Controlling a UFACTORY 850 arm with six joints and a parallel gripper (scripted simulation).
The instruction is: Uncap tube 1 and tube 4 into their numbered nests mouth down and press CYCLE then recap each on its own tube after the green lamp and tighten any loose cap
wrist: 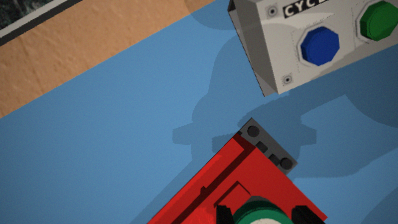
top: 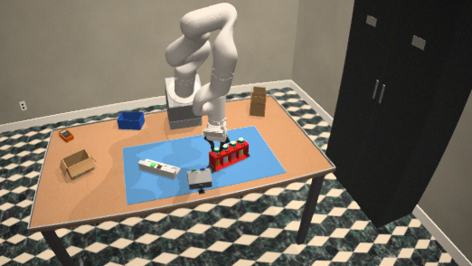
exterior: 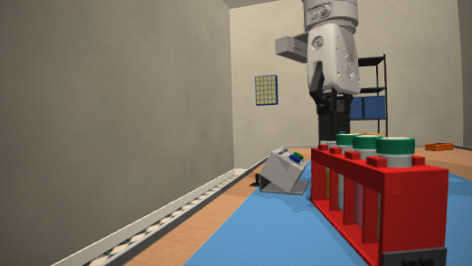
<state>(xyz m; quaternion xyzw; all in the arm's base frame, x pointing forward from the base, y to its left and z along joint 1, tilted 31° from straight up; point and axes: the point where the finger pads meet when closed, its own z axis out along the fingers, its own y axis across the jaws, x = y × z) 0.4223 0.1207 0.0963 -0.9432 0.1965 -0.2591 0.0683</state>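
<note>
Right now the tube cap is 10 mm below my hand. From my hand the other things lie so: green cap (60 mm behind, 140 mm to the left, 20 mm below); then key housing (100 mm ahead, 110 mm to the right, 80 mm below); then blue cycle key (80 mm ahead, 90 mm to the right, 60 mm below).
</note>
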